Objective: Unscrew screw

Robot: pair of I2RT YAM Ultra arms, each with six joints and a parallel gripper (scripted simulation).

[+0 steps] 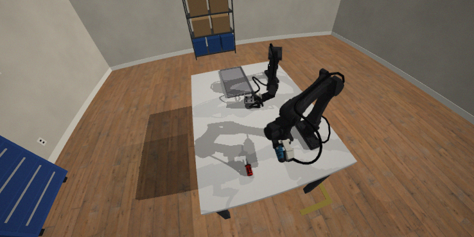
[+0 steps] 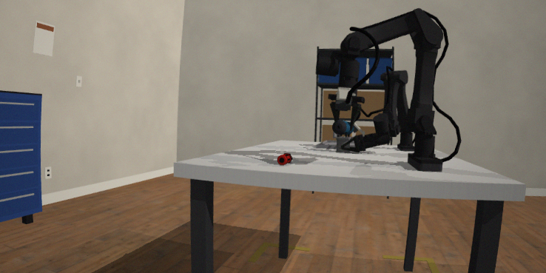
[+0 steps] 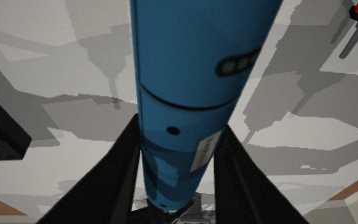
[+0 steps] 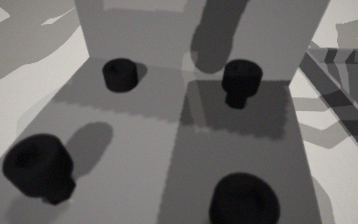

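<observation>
My right hand is 10 mm below the joint module. Round my right hand: bit 290 mm to the left, 90 mm above, 50 mm behind; then flat grey tray 340 mm to the right, 40 mm ahead, 20 mm below; then grey bracket 50 mm above.
</observation>
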